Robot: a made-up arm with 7 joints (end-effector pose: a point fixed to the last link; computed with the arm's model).
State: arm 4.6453 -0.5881 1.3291 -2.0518 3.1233 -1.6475 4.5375
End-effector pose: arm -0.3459 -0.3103 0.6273 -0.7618 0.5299 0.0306 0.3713
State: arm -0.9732 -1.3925 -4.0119 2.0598 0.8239 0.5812 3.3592
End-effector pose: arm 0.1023 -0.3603 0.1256 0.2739 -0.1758 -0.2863 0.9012
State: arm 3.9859 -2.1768 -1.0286 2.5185 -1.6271 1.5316 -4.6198
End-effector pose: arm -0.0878 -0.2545 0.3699 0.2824 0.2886 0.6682 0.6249
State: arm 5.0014 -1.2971 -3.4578 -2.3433 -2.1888 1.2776 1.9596
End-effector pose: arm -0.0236 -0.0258 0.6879 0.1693 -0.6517 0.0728 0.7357
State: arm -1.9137 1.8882 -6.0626 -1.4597 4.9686 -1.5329 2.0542
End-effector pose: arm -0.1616 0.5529 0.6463 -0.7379 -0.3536 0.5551 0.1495
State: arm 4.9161 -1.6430 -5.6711 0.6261 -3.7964 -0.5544 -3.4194
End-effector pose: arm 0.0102 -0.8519 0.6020 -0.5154 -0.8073 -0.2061 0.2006
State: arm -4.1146 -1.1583 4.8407 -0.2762 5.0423 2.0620 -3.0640
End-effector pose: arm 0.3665 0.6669 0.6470 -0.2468 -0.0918 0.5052 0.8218
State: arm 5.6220 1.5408 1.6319 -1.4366 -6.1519 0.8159 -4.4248
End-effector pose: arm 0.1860 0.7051 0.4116 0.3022 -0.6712 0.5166 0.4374
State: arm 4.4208 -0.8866 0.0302 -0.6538 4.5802 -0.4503 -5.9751
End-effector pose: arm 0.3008 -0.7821 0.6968 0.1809 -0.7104 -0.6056 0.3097
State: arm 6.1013 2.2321 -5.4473 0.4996 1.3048 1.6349 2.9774
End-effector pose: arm 0.6150 -0.1348 -0.1307 -0.8508 0.2470 0.3081 0.3467
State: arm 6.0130 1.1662 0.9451 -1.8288 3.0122 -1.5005 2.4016
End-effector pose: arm 0.2067 0.3935 0.7952 0.8423 0.1159 -0.4575 0.2602
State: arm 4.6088 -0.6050 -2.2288 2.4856 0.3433 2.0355 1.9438
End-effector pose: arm -0.1249 -0.1242 0.4577 -0.1408 -0.8040 0.5410 0.2029
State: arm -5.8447 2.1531 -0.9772 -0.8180 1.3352 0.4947 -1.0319
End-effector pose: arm 0.5237 -0.6163 0.0802 -0.4703 0.2523 0.5362 0.6540
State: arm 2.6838 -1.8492 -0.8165 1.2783 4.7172 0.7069 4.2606
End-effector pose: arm 0.7267 -0.0330 0.5012 -0.6582 -0.2226 0.2456 0.6760
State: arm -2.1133 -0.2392 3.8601 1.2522 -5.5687 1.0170 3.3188
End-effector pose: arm -0.0793 -0.5229 0.8399 -0.4904 0.1553 -0.5287 0.6752
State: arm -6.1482 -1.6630 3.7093 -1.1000 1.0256 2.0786 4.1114
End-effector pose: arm -0.6774 -0.0020 0.6305 0.0361 0.6497 -0.7561 0.0707
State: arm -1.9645 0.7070 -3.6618 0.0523 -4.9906 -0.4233 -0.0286
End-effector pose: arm -0.1984 0.5749 1.1079 0.4598 -0.7449 0.4159 0.2464
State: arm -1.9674 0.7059 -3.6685 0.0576 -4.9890 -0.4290 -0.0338
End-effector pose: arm -0.1976 0.5728 1.1094 0.4643 -0.7416 0.4143 0.2505
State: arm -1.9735 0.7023 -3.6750 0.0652 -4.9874 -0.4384 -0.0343
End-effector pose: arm -0.1969 0.5682 1.1128 0.4680 -0.7389 0.4125 0.2546
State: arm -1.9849 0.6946 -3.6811 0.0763 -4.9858 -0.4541 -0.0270
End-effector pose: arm -0.1963 0.5594 1.1189 0.4706 -0.7370 0.4104 0.2587
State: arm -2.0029 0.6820 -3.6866 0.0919 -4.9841 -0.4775 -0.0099
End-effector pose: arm -0.1957 0.5455 1.1282 0.4717 -0.7360 0.4083 0.2628
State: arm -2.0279 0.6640 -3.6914 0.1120 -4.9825 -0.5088 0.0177
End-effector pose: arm -0.1944 0.5262 1.1405 0.4714 -0.7358 0.4064 0.2670
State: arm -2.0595 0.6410 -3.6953 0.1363 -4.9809 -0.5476 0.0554
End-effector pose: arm -0.1918 0.5018 1.1552 0.4699 -0.7358 0.4051 0.2713
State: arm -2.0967 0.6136 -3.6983 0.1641 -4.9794 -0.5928 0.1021
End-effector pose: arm -0.1871 0.4732 1.1710 0.4676 -0.7357 0.4049 0.2759
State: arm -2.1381 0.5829 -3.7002 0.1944 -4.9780 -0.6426 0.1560
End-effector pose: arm -0.1796 0.4418 1.1870 0.4646 -0.7351 0.4062 0.2805
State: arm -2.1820 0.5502 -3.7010 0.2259 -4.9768 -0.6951 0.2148
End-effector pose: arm -0.1693 0.4093 1.2019 0.4615 -0.7336 0.4094 0.2850
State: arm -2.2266 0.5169 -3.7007 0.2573 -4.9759 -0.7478 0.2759
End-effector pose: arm -0.1564 0.3775 1.2149 0.4586 -0.7312 0.4142 0.2889
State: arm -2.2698 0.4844 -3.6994 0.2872 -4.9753 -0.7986 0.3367
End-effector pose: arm -0.1416 0.3477 1.2256 0.4559 -0.7280 0.4206 0.2918
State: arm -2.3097 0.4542 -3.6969 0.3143 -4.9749 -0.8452 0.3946
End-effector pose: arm -0.1260 0.3214 1.2337 0.4533 -0.7248 0.4278 0.2936
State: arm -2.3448 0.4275 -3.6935 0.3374 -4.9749 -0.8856 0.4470
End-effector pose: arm -0.1111 0.2993 1.2396 0.4509 -0.7217 0.4352 0.2939
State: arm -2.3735 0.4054 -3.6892 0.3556 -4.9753 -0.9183 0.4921
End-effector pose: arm -0.0982 0.2817 1.2435 0.4482 -0.7196 0.4419 0.2931
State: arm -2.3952 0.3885 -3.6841 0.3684 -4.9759 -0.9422 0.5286
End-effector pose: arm -0.0881 0.2687 1.2462 0.4451 -0.7190 0.4473 0.2913
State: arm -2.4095 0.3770 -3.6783 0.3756 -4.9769 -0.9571 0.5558
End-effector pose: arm -0.0815 0.2599 1.2479 0.4414 -0.7200 0.4510 0.2888
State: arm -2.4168 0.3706 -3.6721 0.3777 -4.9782 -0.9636 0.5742
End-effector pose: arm -0.0784 0.2548 1.2491 0.4370 -0.7226 0.4529 0.2858
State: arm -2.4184 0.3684 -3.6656 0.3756 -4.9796 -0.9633 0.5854
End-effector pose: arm -0.0783 0.2527 1.2500 0.4321 -0.7266 0.4533 0.2826
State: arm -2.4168 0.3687 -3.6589 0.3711 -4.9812 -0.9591 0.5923
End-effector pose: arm -0.0800 0.2522 1.2506 0.4268 -0.7313 0.4529 0.2792
